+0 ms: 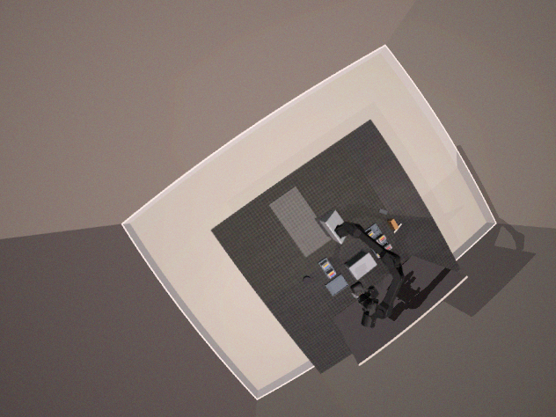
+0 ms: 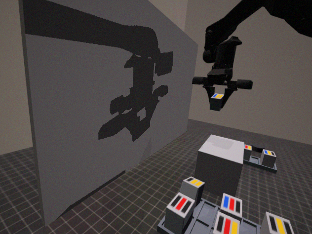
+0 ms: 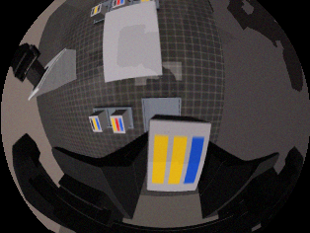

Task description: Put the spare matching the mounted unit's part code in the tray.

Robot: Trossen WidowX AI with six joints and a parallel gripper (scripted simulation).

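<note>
The tray is 180 mm below my gripper tip, 60 mm to the right of it and 20 mm behind it. From my gripper tip the other things lie so: mounted unit (140 mm to the left, 140 mm below, 50 mm behind); grey panel (180 mm ahead, 120 mm to the left, 40 mm above); rack (330 mm to the left, 180 mm below, 80 mm behind).
</note>
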